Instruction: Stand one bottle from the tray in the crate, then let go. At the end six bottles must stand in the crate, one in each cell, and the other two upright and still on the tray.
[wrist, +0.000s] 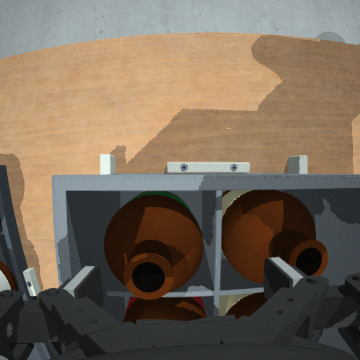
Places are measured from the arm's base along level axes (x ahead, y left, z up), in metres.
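Pixels of known places: gripper, fingertip midpoint: (182, 281).
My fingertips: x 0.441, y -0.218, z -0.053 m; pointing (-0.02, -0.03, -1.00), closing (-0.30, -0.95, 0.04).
Observation:
For each thing: its top centre in the pictures, then the offset to it from my fingertips. "spot": a spot on its surface instead. Level surfaces: height alone.
- grey crate, surface spot: (130, 183) spot: 0.056 m ahead, 0.005 m left, 0.011 m up
- brown bottle with a green label, top centre: (148, 277) 0.008 m ahead, 0.016 m left, 0.001 m down
- brown bottle with a cream label, top centre: (309, 261) 0.019 m back, 0.069 m right, 0.001 m down
- red-labelled bottle, surface spot: (165, 308) spot: 0.038 m back, 0.024 m left, 0.057 m down
- cream-labelled bottle, surface spot: (250, 308) spot: 0.070 m back, 0.037 m right, 0.066 m down
- dark tray, surface spot: (13, 235) spot: 0.049 m ahead, 0.173 m left, 0.152 m down
- white-labelled bottle, surface spot: (5, 279) spot: 0.007 m ahead, 0.197 m left, 0.134 m down
- pale bracket, top centre: (28, 283) 0.008 m back, 0.178 m left, 0.149 m down
- wooden table, surface height: 0.164 m down
The grey crate (130, 183) fills the lower middle of the wrist view. A brown bottle with a green label (170, 220) stands in its far left cell, mouth up. A brown bottle with a cream label (250, 235) stands in the cell to its right. In the nearer row, parts of a red-labelled bottle (165, 308) and a cream-labelled bottle (250, 308) show. My gripper (182, 281) is open and empty, its fingertips wide apart, with the green-labelled bottle's neck between them in this view. The dark tray (13, 235) shows in part at the left edge; a white-labelled bottle (5, 279) shows there in part.
Pale brackets (207, 167) (107, 164) (298, 164) stand along the crate's far wall. Another pale bracket (31, 282) lies between tray and crate. The wooden table (125, 80) extends beyond the crate to a curved edge, with grey floor (150, 17) behind.

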